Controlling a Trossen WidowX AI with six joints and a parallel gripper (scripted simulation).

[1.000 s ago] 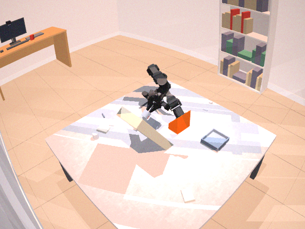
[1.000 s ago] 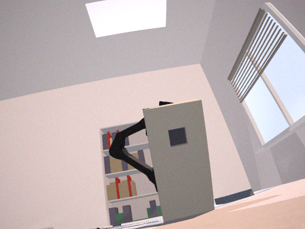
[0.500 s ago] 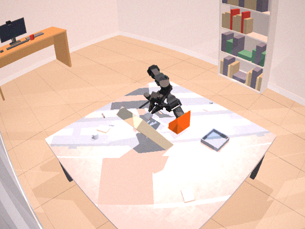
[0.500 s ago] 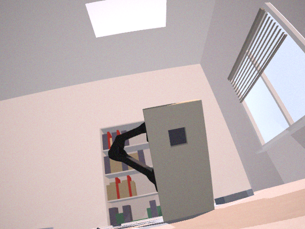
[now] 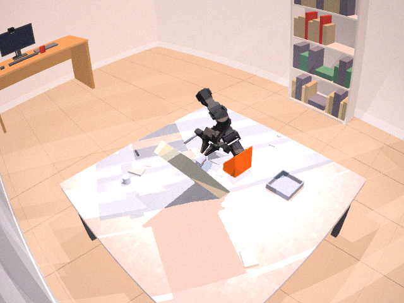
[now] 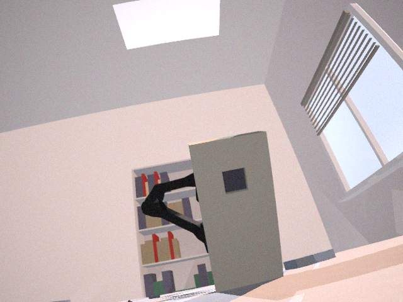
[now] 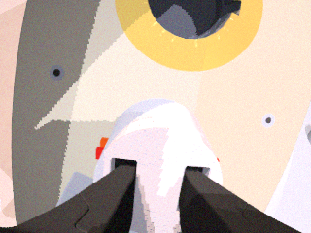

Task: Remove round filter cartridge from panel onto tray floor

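My gripper tip is now 1 cm short of the round filter cartridge and 1 cm above it. Round my gripper tip: beige service panel 5 cm ahead, 1 cm to the right, 5 cm below; blue-grey tray 29 cm behind, 31 cm to the left, 22 cm below.
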